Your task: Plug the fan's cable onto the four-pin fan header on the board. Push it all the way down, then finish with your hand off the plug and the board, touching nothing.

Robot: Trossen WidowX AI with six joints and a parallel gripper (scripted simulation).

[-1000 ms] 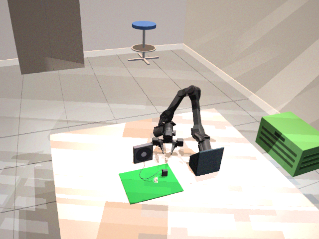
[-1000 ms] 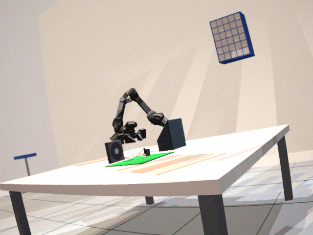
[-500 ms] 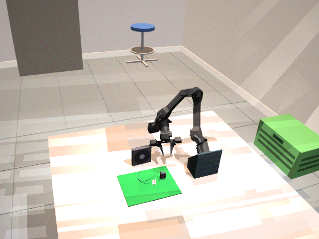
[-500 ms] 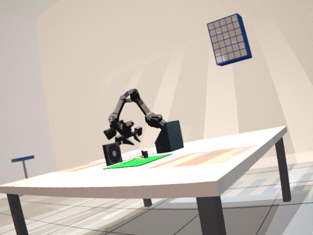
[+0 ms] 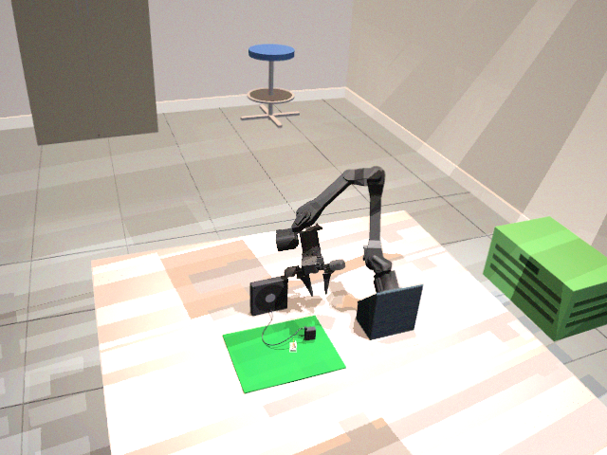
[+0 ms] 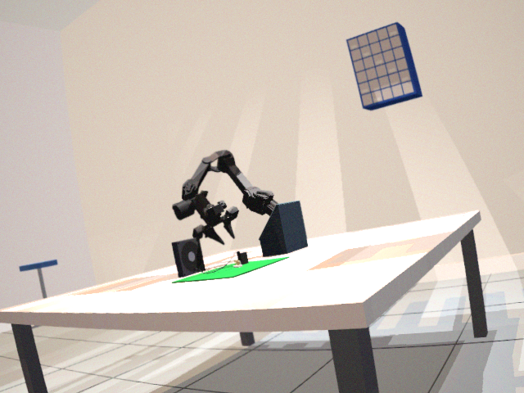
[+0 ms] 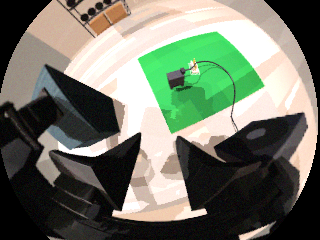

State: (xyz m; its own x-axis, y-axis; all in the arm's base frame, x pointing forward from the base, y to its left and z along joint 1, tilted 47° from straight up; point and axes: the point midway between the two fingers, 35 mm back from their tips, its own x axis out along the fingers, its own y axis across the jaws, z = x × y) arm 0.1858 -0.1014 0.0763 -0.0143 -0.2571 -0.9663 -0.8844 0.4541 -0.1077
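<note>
My gripper tip is now 10 cm to the right of the dark plug, 6 cm short of it and 6 cm above it. From my gripper tip the other things lie so: green board (15 cm ahead, 13 cm to the left, 10 cm below); pale four-pin header (13 cm to the left, 12 cm ahead, 8 cm below); black fan (14 cm ahead, 6 cm to the right, 2 cm below).
</note>
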